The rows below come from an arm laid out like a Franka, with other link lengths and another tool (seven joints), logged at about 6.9 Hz.
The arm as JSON. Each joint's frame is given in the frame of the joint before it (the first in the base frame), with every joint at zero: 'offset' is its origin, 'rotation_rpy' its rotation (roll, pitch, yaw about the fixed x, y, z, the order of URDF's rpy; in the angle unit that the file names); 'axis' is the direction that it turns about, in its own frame. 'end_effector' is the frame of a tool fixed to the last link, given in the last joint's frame.
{
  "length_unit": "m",
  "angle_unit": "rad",
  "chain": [
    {
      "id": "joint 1",
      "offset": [
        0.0,
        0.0,
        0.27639
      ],
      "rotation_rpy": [
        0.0,
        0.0,
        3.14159
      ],
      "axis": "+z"
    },
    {
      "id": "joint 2",
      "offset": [
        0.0,
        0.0,
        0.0
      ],
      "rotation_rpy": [
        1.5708,
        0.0,
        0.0
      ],
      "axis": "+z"
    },
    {
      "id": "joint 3",
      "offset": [
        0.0,
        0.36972,
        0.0
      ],
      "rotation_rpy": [
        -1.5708,
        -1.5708,
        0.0
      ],
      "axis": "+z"
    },
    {
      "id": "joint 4",
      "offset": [
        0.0,
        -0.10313,
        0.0
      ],
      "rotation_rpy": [
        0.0,
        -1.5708,
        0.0
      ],
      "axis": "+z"
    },
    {
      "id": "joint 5",
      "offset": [
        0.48,
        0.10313,
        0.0
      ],
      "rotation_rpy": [
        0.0,
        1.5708,
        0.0
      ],
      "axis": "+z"
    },
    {
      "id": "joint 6",
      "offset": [
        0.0,
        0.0,
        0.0
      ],
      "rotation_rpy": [
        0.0,
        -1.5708,
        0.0
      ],
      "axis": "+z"
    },
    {
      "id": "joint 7",
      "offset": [
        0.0,
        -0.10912,
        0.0
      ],
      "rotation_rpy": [
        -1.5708,
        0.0,
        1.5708
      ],
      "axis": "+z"
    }
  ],
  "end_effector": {
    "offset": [
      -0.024,
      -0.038,
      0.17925
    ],
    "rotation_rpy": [
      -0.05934,
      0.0,
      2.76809
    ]
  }
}
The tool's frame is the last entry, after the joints.
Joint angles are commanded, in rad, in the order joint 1, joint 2, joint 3, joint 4, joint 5, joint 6, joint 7. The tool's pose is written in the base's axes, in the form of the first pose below.
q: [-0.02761, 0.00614, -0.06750, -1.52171, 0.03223, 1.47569, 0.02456]
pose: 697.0 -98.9 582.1 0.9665 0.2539 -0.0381 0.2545 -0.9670 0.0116
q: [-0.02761, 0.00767, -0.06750, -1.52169, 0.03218, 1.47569, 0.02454]
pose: 697.5 -98.9 581.0 0.9664 0.2540 -0.0395 0.2546 -0.9670 0.0112
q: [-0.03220, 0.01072, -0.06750, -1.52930, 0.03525, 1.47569, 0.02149]
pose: 697.6 -101.5 574.3 0.9663 0.2528 -0.0484 0.2533 -0.9674 0.0047
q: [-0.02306, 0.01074, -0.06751, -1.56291, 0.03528, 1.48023, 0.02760]
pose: 696.4 -95.1 554.8 0.9638 0.2557 -0.0760 0.2560 -0.9667 -0.0050
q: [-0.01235, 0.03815, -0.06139, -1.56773, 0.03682, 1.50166, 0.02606]
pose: 708.9 -83.5 534.9 0.9583 0.2726 -0.0860 0.2729 -0.9620 -0.0087
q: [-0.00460, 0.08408, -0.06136, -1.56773, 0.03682, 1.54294, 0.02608]
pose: 728.7 -78.7 506.5 0.9561 0.2785 -0.0913 0.2790 -0.9603 -0.0076
